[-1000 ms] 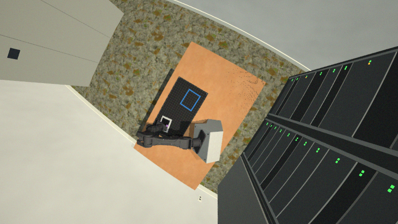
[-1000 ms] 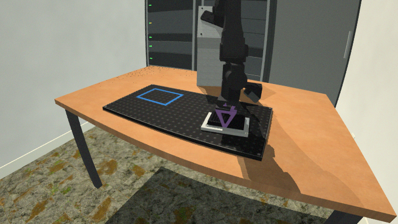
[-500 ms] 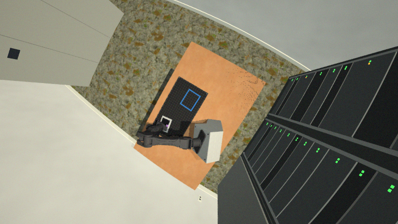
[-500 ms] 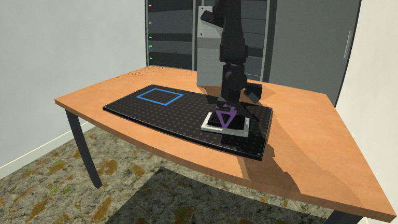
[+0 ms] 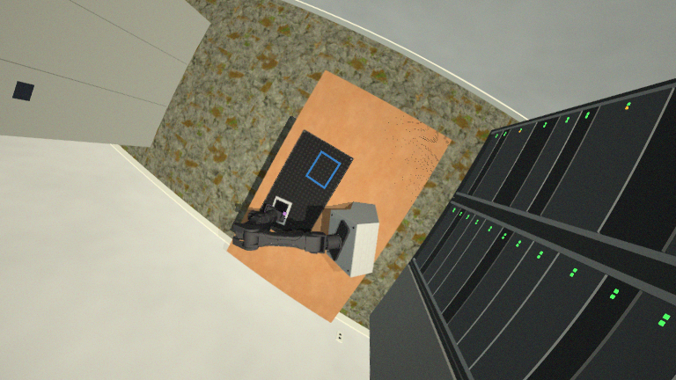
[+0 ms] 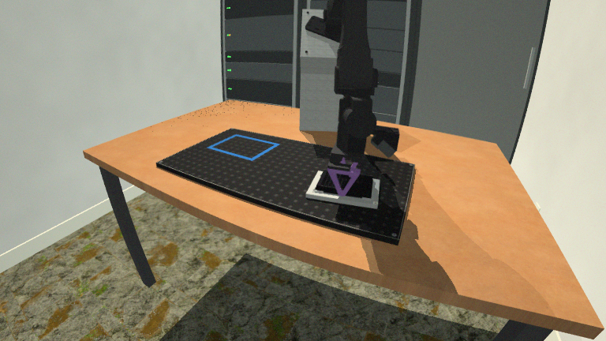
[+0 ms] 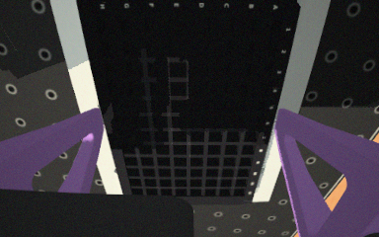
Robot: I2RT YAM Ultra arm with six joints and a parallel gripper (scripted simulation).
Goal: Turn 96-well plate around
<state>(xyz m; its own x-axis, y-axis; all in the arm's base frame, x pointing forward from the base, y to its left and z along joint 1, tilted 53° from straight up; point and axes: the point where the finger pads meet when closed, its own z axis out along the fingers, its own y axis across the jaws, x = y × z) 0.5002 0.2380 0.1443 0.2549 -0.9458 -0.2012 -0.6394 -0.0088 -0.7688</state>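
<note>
Right now the black 96-well plate is right at my hand. From my hand the other things lie so: plate nest N1: 20 mm below; then A1 mark: 20 mm ahead, 90 mm to the left, 10 mm below.
</note>
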